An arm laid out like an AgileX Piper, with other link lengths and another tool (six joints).
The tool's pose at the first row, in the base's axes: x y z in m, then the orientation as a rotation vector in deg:
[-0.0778, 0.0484, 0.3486, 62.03, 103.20, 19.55]
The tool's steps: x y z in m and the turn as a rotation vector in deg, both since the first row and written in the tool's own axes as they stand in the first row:
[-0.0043, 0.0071, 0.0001, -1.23, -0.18, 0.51]
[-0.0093, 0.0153, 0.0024, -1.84, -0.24, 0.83]
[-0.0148, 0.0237, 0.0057, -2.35, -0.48, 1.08]
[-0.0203, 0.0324, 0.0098, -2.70, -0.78, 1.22]
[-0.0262, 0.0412, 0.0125, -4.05, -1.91, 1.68]
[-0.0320, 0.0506, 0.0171, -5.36, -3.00, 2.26]
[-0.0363, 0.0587, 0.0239, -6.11, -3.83, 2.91]
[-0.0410, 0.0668, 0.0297, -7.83, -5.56, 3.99]
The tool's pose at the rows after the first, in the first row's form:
[-0.0734, 0.0490, 0.3556, 61.65, 102.36, 20.81]
[-0.0665, 0.0491, 0.3627, 61.52, 101.94, 21.49]
[-0.0586, 0.0488, 0.3697, 61.39, 101.42, 21.93]
[-0.0499, 0.0484, 0.3765, 61.27, 100.97, 22.14]
[-0.0422, 0.0481, 0.3843, 60.74, 99.27, 22.88]
[-0.0327, 0.0478, 0.3915, 60.34, 97.56, 23.67]
[-0.0222, 0.0474, 0.3959, 60.40, 96.24, 24.18]
[-0.0124, 0.0469, 0.4010, 60.13, 93.58, 25.20]

